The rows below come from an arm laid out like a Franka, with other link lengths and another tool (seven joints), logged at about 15 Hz.
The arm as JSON. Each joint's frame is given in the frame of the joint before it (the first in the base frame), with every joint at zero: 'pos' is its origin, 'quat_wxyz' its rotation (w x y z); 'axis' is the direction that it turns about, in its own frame. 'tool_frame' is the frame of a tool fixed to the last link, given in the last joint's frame.
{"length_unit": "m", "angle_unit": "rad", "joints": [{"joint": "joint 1", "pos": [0.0, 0.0, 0.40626], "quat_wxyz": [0.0, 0.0, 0.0, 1.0], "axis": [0.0, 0.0, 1.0]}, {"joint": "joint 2", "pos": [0.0, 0.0, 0.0], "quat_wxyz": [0.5, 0.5, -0.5, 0.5], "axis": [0.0, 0.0, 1.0]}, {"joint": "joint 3", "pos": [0.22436, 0.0, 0.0], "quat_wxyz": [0.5, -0.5, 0.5, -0.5], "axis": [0.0, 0.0, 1.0]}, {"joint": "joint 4", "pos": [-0.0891, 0.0, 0.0], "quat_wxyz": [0.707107, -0.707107, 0.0, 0.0], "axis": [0.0, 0.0, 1.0]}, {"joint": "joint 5", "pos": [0.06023, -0.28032, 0.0], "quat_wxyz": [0.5, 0.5, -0.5, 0.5], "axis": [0.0, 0.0, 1.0]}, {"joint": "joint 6", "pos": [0.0, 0.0, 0.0], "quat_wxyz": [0.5, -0.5, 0.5, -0.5], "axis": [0.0, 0.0, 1.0]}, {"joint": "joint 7", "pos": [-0.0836, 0.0, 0.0], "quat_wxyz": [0.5, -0.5, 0.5, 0.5], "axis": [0.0, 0.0, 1.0]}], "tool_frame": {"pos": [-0.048, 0.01, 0.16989], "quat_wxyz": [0.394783, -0.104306, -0.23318, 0.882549]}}
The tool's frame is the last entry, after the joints.
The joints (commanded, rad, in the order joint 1, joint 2, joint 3, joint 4, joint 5, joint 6, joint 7), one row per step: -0.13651, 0.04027, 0.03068, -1.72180, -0.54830, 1.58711, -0.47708; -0.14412, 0.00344, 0.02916, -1.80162, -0.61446, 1.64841, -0.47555; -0.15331, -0.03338, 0.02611, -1.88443, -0.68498, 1.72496, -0.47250; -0.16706, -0.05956, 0.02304, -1.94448, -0.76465, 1.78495, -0.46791; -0.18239, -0.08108, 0.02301, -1.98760, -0.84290, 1.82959, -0.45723; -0.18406, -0.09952, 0.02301, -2.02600, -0.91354, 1.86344, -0.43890; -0.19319, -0.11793, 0.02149, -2.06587, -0.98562, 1.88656, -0.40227; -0.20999, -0.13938, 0.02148, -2.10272, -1.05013, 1.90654, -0.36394
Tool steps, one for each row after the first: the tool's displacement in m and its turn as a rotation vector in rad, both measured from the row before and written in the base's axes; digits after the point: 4 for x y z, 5 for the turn. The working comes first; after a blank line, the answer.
Tool pose at each row, in the base's axes (x y z in m, rotation vector in rad; the steps are taken from these numbers as rounded here): 0.4610, -0.1698, 0.4890, 2.04253, -0.29441, -0.23780; 0.4577, -0.1773, 0.4881, 1.98773, -0.26259, -0.20163; 0.4561, -0.1840, 0.4868, 1.93462, -0.22434, -0.15182; 0.4548, -0.1930, 0.4887, 1.87236, -0.19061, -0.11098; 0.4538, -0.2010, 0.4937, 1.80943, -0.16665, -0.07513; 0.4541, -0.2022, 0.4973, 1.75336, -0.14039, -0.04012; 0.4502, -0.2078, 0.5002, 1.69408, -0.13931, -0.01933; 0.4444, -0.2151, 0.5045, 1.64119, -0.15028, -0.00084

-0.0033, -0.0075, -0.0009, -0.05952, -0.00257, 0.03650; -0.0016, -0.0067, -0.0013, -0.05922, -0.00972, 0.04805; -0.0013, -0.0090, 0.0019, -0.06647, -0.00506, 0.04106; -0.0010, -0.0080, 0.0050, -0.06609, -0.00688, 0.03245; 0.0003, -0.0012, 0.0036, -0.05885, -0.00584, 0.03448; -0.0039, -0.0056, 0.0029, -0.06041, -0.01051, 0.00982; -0.0058, -0.0073, 0.0043, -0.05349, -0.01663, 0.00090
